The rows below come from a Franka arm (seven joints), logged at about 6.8 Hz.
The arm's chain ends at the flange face. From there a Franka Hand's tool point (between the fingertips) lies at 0.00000 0.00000 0.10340 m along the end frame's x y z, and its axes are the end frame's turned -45 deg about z.
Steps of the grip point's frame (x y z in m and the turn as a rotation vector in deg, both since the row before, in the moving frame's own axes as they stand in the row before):
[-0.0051, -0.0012, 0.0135, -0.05, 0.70, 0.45]
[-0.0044, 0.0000, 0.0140, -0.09, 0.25, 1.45]
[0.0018, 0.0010, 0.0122, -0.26, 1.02, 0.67]
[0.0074, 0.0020, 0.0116, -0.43, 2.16, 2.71]
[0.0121, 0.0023, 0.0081, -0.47, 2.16, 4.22]
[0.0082, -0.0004, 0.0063, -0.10, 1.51, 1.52]
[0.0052, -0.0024, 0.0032, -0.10, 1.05, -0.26]
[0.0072, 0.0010, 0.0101, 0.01, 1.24, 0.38]
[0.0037, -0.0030, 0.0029, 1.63, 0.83, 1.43]
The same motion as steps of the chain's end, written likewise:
[-0.0054, 0.0036, 0.0135, 0.46, 0.53, 0.45]
[-0.0035, 0.0033, 0.0140, 0.11, 0.24, 1.45]
[0.0003, 0.0004, 0.0122, 0.54, 0.91, 0.67]
[0.0033, -0.0017, 0.0117, 1.22, 1.83, 2.71]
[0.0068, -0.0049, 0.0082, 1.20, 1.86, 4.22]
[0.0034, -0.0043, 0.0063, 1.00, 1.14, 1.52]
[0.0005, -0.0042, 0.0032, 0.67, 0.81, -0.26]
[0.0042, -0.0028, 0.0101, 0.88, 0.87, 0.38]
[0.0015, -0.0016, 0.0030, 1.74, -0.57, 1.43]

